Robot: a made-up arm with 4 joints. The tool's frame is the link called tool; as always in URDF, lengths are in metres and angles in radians. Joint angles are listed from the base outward. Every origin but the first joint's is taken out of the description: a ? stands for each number. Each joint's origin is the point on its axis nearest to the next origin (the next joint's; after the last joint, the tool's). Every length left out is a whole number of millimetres.
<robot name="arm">
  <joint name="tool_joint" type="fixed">
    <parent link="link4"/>
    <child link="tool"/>
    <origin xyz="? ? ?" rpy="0 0 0"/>
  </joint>
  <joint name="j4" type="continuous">
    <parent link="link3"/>
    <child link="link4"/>
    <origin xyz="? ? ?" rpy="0 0 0"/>
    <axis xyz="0 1 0"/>
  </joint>
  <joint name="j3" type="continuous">
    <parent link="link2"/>
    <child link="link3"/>
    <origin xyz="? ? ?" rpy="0 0 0"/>
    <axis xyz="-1 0 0"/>
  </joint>
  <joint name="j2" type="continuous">
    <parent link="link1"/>
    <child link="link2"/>
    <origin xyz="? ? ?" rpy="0 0 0"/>
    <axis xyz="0 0 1"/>
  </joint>
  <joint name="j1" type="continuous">
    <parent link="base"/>
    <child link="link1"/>
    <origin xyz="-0.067 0 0.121" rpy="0 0 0"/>
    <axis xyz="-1 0 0"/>
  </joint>
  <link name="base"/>
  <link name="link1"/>
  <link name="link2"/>
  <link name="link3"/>
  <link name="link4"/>
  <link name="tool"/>
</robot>
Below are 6 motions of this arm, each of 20 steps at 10 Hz.
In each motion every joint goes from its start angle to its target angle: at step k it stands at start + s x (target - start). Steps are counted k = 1, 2, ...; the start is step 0. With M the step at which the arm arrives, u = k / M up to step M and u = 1 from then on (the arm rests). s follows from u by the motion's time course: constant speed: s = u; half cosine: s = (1 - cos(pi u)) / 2; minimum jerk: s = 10 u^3 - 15 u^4 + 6 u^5.
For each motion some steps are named. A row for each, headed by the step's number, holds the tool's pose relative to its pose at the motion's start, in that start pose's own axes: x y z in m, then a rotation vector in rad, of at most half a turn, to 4 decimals.
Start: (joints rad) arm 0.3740 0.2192 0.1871 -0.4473
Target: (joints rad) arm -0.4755 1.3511 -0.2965 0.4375
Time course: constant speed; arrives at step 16
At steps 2, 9, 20:
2: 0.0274 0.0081 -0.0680 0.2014 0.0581 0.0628
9: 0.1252 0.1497 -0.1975 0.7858 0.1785 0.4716
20: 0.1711 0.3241 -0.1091 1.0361 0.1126 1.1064

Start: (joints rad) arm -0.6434 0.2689 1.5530 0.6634
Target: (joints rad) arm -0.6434 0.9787 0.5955 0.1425
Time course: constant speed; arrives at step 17
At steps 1, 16, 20:
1: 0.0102 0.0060 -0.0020 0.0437 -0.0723 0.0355
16: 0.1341 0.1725 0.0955 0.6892 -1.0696 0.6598
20: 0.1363 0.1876 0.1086 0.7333 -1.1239 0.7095

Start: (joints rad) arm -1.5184 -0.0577 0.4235 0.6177
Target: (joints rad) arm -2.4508 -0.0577 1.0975 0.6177
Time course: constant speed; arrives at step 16
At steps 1, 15, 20:
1: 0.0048 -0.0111 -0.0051 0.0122 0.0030 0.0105
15: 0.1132 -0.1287 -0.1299 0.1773 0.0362 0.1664
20: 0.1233 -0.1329 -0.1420 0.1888 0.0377 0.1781

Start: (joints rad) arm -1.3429 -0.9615 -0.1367 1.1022
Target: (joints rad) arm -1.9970 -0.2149 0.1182 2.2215
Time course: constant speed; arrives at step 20
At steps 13, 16, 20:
13: 0.1358 0.0606 0.0302 -0.4593 1.0194 0.2177
16: 0.1604 0.0772 0.0354 -0.5982 1.2106 0.2484
20: 0.1908 0.1010 0.0447 -0.8016 1.4317 0.2726

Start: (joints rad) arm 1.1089 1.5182 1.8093 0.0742
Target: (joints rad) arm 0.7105 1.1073 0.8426 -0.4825
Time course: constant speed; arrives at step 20
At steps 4, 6, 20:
4: -0.0467 -0.0072 -0.0840 0.2017 -0.0182 -0.0633
6: -0.0751 -0.0052 -0.1245 0.3017 -0.0314 -0.1099
20: -0.3218 0.1291 -0.3388 0.9171 -0.1802 -0.6962

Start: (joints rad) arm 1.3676 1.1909 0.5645 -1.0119
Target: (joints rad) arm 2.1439 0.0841 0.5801 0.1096
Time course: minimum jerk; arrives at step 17
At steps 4, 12, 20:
4: -0.0031 0.0034 -0.0114 -0.0577 0.2047 -0.0036
12: -0.0165 0.0511 0.0144 -0.7928 1.7640 -0.1945
20: 0.0004 0.0791 0.0445 -1.0116 2.0040 -0.3077

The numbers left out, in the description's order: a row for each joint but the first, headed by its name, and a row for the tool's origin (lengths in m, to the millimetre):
tool: 0.105 0 0.04
j4: 0 -0.357 -0.064
j3: 0.1 -0.024 0
j2: 0 0.112 0.204

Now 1 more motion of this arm.
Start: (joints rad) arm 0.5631 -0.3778 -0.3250 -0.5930
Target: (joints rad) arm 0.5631 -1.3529 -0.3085 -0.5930
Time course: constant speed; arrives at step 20
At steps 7, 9, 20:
7: -0.1039 -0.0318 0.0855 -0.1857 -0.1080 -0.2653
9: -0.1363 -0.0327 0.1084 -0.2387 -0.1386 -0.3412
20: -0.3173 0.0263 0.2104 -0.5304 -0.3037 -0.7599

